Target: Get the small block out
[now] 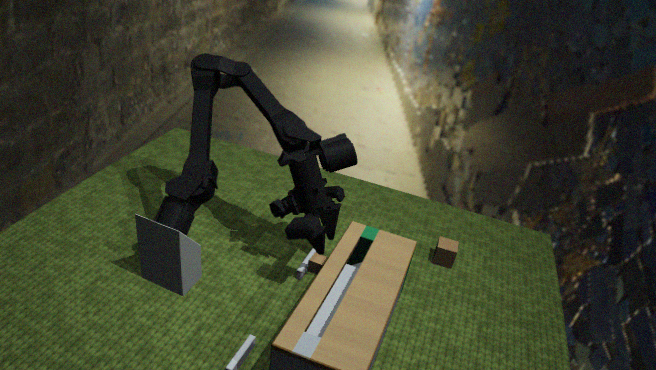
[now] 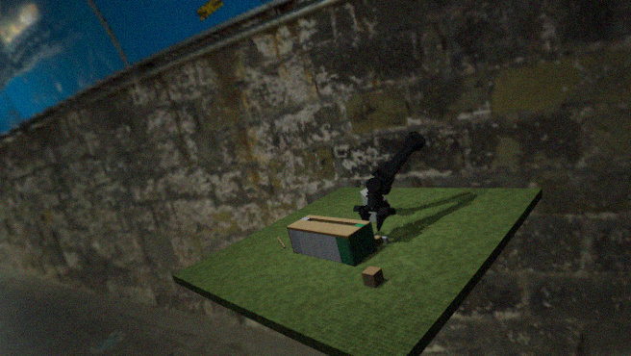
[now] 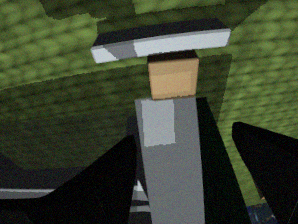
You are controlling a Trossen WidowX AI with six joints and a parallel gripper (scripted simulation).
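Now: the tan block 10 mm behind my gripper tip and 50 mm below it. Also, from my gripper tip: wood-topped box: 80 mm ahead, 150 mm to the right, 10 mm below.
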